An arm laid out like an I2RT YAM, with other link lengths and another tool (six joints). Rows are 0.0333 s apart.
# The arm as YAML. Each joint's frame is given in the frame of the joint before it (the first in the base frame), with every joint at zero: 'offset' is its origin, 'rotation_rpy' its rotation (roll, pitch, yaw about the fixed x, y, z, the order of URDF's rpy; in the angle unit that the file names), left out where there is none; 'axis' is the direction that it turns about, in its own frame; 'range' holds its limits. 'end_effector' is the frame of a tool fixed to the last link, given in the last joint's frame.
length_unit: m
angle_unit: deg
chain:
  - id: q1
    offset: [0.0, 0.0, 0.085]
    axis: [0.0, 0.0, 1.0]
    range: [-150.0, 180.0]
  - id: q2
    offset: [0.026, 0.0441, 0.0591]
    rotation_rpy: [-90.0, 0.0, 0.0]
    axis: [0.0, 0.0, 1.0]
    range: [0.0, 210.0]
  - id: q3
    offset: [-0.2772, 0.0, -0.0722]
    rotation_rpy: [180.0, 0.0, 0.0]
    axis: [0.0, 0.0, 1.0]
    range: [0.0, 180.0]
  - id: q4
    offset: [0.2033, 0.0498, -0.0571]
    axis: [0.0, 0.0, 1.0]
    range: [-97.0, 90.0]
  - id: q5
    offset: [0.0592, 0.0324, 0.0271]
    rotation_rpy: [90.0, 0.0, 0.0]
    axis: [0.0, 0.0, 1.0]
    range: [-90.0, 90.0]
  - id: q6
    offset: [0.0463, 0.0, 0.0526]
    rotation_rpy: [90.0, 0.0, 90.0]
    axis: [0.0, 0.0, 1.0]
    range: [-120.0, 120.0]
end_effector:
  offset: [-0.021, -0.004, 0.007]
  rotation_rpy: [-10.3, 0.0, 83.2]
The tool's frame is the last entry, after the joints.
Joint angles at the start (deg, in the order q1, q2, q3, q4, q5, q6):
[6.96, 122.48, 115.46, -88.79, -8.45, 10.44]
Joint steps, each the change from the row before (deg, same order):
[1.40, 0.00, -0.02, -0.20, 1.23, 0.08]
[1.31, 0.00, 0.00, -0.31, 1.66, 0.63]
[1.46, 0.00, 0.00, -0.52, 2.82, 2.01]
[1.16, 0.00, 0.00, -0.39, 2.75, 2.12]
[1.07, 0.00, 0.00, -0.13, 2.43, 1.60]
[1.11, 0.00, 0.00, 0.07, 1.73, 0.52]
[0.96, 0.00, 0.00, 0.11, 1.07, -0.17]
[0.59, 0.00, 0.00, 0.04, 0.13, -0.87]
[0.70, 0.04, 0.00, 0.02, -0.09, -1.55]
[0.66, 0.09, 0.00, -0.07, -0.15, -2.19]
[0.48, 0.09, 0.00, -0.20, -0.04, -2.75]
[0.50, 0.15, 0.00, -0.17, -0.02, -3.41]
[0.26, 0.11, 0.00, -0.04, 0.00, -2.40]
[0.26, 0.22, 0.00, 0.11, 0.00, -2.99]
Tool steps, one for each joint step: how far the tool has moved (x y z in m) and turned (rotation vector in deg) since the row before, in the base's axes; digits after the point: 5 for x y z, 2 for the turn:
[-0.00216, 0.00747, -0.00056, -1.25, 0.06, 1.45]
[-0.00211, 0.00639, -0.00064, -1.76, 0.11, 0.87]
[-0.00220, 0.00599, -0.00103, -3.10, 0.11, -0.21]
[-0.00149, 0.00416, -0.00091, -3.02, -0.18, -0.61]
[-0.00110, 0.00399, -0.00076, -2.57, -0.49, -0.21]
[-0.00135, 0.00503, -0.00052, -1.71, -0.53, 0.82]
[-0.00144, 0.00480, -0.00031, -0.98, -0.36, 1.26]
[-0.00137, 0.00347, -0.00003, -0.03, 0.03, 1.47]
[-0.00187, 0.00436, -0.00018, 0.22, 0.24, 2.22]
[-0.00214, 0.00415, -0.00039, 0.30, 0.47, 2.80]
[-0.00222, 0.00287, -0.00032, 0.22, 0.63, 3.19]
[-0.00233, 0.00295, -0.00065, 0.26, 0.74, 3.86]
[-0.00129, 0.00153, -0.00051, 0.20, 0.45, 2.63]
[-0.00097, 0.00164, -0.00119, 0.28, 0.49, 3.21]

